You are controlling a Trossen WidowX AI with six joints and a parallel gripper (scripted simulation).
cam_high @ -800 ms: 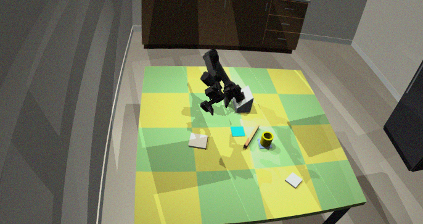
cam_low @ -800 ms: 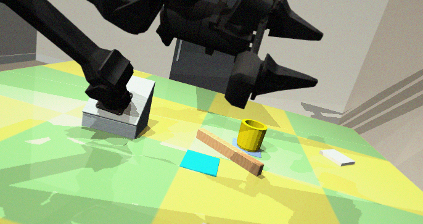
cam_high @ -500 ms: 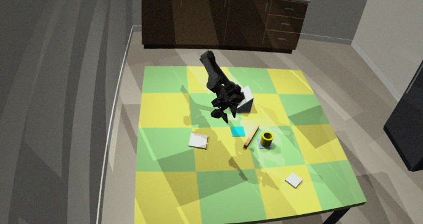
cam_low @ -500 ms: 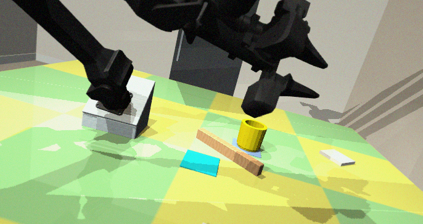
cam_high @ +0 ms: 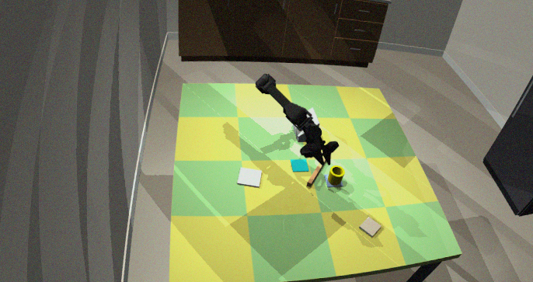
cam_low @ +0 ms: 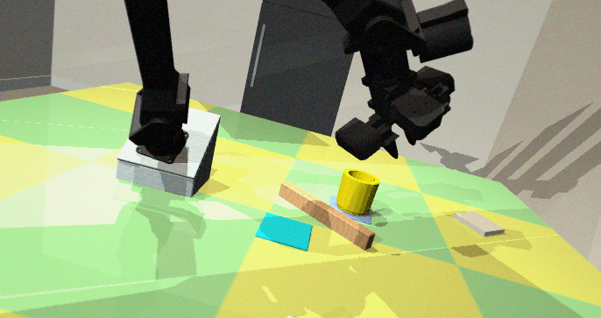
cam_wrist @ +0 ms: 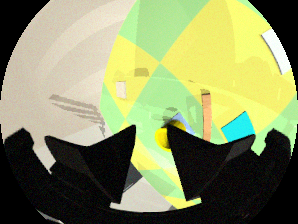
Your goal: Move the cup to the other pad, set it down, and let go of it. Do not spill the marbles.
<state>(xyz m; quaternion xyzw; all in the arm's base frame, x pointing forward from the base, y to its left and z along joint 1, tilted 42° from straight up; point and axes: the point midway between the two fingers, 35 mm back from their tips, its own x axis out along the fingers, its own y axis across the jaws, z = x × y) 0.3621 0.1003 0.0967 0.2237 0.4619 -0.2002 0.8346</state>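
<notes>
Now: gripper tip 5 cm past the yellow cup, 8 cm to the right of it and 12 cm above it. The rest, counted from my gripper tip: pale blue pad: 5 cm behind, 8 cm to the left, 17 cm below; then cyan pad: 15 cm behind, 7 cm to the right, 17 cm below; then wooden bar: 10 cm behind, 1 cm to the left, 16 cm below.
</notes>
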